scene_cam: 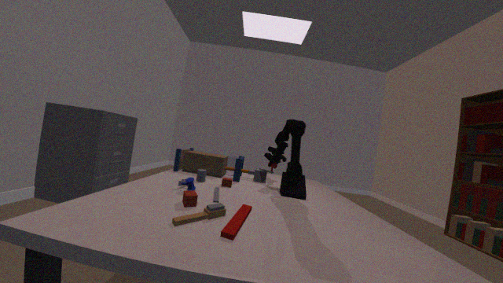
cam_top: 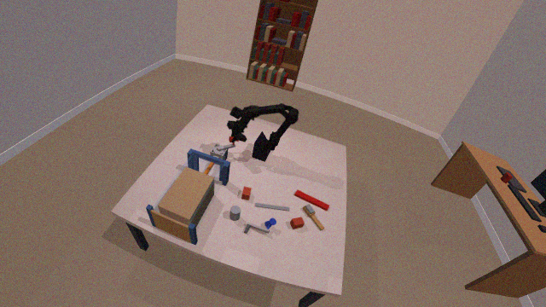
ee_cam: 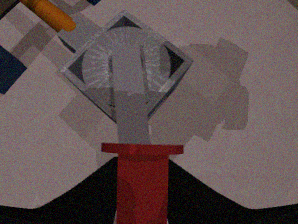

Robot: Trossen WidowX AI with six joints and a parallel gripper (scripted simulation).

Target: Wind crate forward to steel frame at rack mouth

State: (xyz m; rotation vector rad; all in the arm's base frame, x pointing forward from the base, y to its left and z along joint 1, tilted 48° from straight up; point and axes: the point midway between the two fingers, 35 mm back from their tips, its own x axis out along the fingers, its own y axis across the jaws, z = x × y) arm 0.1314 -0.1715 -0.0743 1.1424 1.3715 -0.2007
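My gripper tip is 3 cm above the winch handle, 2 cm short of it and 1 cm to the left of it. Round my gripper tip: blue frame 23 cm ahead, 3 cm to the right, 3 cm below; red knob 1 cm to the left, 1 cm behind; grey winch 10 cm below, 6 cm to the right, 6 cm ahead.
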